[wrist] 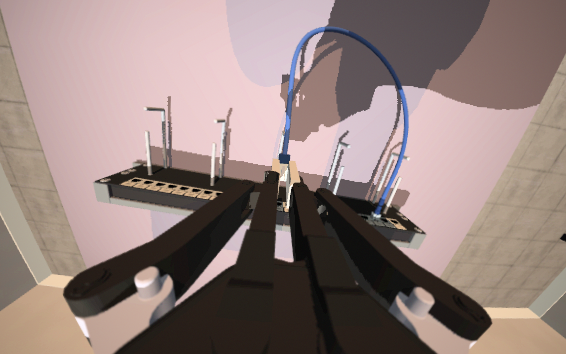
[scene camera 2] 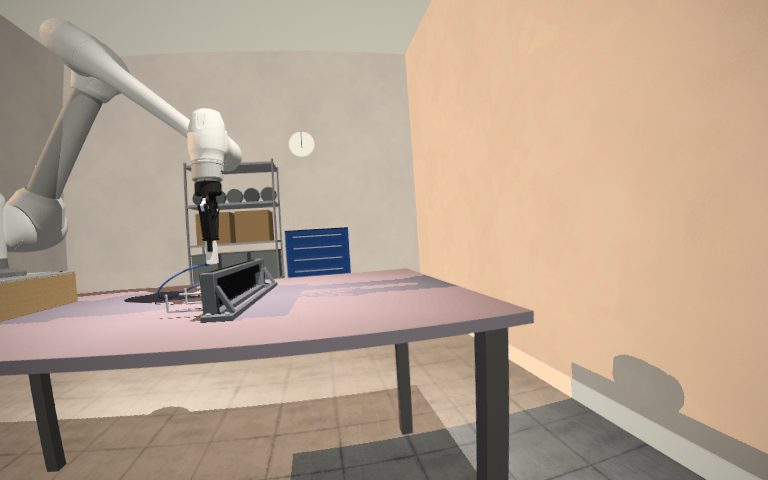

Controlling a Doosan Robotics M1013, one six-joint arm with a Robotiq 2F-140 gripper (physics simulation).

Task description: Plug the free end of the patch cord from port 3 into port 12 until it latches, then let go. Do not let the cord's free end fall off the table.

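Frame: origin at the arm's base, x ahead, y left, z up, level; millimetres.
Seen in the pictures: gripper, between the fingertips: [wrist: 282, 170] [scene camera 2: 212, 263].
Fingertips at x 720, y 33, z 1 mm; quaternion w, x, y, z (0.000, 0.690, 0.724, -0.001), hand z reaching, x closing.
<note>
A point is followed by its place in that frame.
The blue patch cord [scene camera 2: 169, 275] @[x 596, y 25, z -31 mm] [wrist: 406, 120] @[x 630, y 205, z -58 mm] arcs above the table, one end plugged in near the right end of the black patch panel [scene camera 2: 208, 297] @[x 797, y -217, z -58 mm] [wrist: 186, 178] @[x 781, y -118, z -63 mm] in the wrist view. My gripper [scene camera 2: 211, 254] @[x 720, y 33, z 1 mm] [wrist: 282, 170] @[x 720, y 33, z 1 mm] is shut on the cord's free-end plug, its dark blue boot [wrist: 284, 158] @[x 705, y 32, z 4 mm] showing just beyond the pale fingertips. The plug is held above the panel, near the middle of its length in the wrist view. The fingers hide the ports below, and port numbers cannot be read. In the scene view the plug is too small to make out.
Thin metal cable hooks [scene camera 2: 167, 303] @[x 683, y -173, z -73 mm] [wrist: 164, 140] @[x 730, y -170, z -91 mm] stick out from one side of the panel, near the cord. The panel stands in a grey frame on the pink table [scene camera 2: 362, 316] @[x 1123, y -287, z -108 mm] [wrist: 90, 90] @[x 670, y -305, z -108 mm]. A shelf rack [scene camera 2: 276, 226] and a blue drawer cabinet [scene camera 2: 317, 253] stand behind the table.
</note>
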